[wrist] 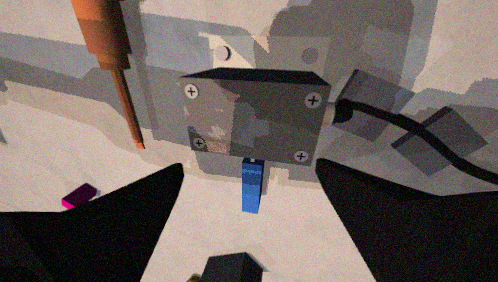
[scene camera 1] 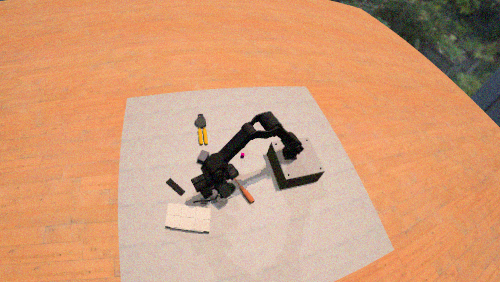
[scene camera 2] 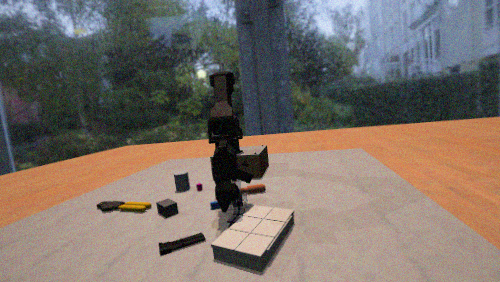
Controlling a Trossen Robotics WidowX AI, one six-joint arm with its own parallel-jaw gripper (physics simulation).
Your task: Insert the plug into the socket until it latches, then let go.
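Where they show: gripper, fingertip midpoint: (wrist: 250, 167) (scene camera 2: 222, 202); arm's base, origin of the base link: (scene camera 1: 289, 154).
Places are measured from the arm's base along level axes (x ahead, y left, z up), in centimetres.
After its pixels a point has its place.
Observation:
The plug, a blue stick (wrist: 252, 186) {x 34.3, y 11.5, z -8.3 cm} (scene camera 2: 215, 205) {x 35.4, y 10.6, z -9.2 cm}, points its metal end at the near edge of the socket, a dark box (wrist: 272, 127) {x 32.2, y 16.5, z -6.0 cm} with four screws on a pale base plate, in the wrist view. A little of the metal end shows at that edge; how far it sits in the slot is hidden. My gripper (wrist: 250, 167) {x 33.5, y 12.1, z -9.1 cm} (scene camera 1: 214, 192) {x 33.5, y 12.1, z -9.1 cm} is open and empty, above the plug, one finger to each side of it and apart from it. In both scene views the arm hides most of the socket.
A black cable (wrist: 425, 132) {x 39.4, y 19.8, z -9.8 cm} leaves the socket's right side over grey square pieces. An orange screwdriver (wrist: 102, 30) {x 23.2, y 14.5, z -8.4 cm} (scene camera 1: 246, 194) {x 21.4, y 17.3, z -7.9 cm}, magenta block (wrist: 80, 196) {x 21.6, y -4.6, z -9.0 cm}, dark block (wrist: 232, 267) {x 39.9, y -1.0, z -8.9 cm} (scene camera 2: 167, 207) {x 43.3, y -0.9, z -7.4 cm}, pliers (scene camera 1: 202, 135) {x 42.4, y -17.2, z -8.5 cm}, black bar (scene camera 1: 175, 186) {x 54.1, y 13.2, z -9.5 cm} and tiled box (scene camera 1: 188, 218) {x 47.4, y 29.8, z -7.0 cm} lie around. The arm's base stands on a large box (scene camera 1: 307, 165) {x -8.2, y 6.7, z 0.0 cm}.

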